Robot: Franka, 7 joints.
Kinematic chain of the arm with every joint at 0, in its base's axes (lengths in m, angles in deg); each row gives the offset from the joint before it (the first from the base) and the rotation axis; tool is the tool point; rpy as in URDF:
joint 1: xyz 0 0 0.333 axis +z
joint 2: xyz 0 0 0 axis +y
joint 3: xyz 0 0 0.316 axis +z
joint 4: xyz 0.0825 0 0 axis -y
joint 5: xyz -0.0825 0 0.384 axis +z
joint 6: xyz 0 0 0 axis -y
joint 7: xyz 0.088 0 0 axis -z
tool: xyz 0 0 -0.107 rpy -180 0 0
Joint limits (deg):
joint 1: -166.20..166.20
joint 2: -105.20..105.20
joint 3: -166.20..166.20
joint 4: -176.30..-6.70
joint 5: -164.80..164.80
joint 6: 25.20..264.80
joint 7: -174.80..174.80
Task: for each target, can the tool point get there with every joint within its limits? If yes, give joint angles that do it. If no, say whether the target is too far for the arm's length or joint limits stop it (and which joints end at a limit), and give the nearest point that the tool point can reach.
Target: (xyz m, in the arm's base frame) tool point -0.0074 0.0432 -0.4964
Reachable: no: joint limits stop it (at a limit: joint 2) | nearest point -0.0175 0.1023 -0.3295 | short by 0.177 m
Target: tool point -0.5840 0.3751 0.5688
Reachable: yes | joints 132.88 28.12 32.91 -77.74 74.10 201.80 -21.58
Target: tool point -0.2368 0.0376 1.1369
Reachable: yes | joints -16.43 -28.85 -32.97 -23.88 -58.91 177.83 124.13
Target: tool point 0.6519 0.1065 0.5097
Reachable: yes | joints 59.83 32.75 -70.08 -85.48 -131.91 181.98 -58.03
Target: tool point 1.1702 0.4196 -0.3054
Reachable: no: too far | nearest point 0.7184 0.2576 -0.0589 | short by 0.540 m
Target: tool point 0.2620 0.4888 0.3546
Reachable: yes | joints 66.84 20.07 -20.40 -113.74 -95.61 214.81 -56.88
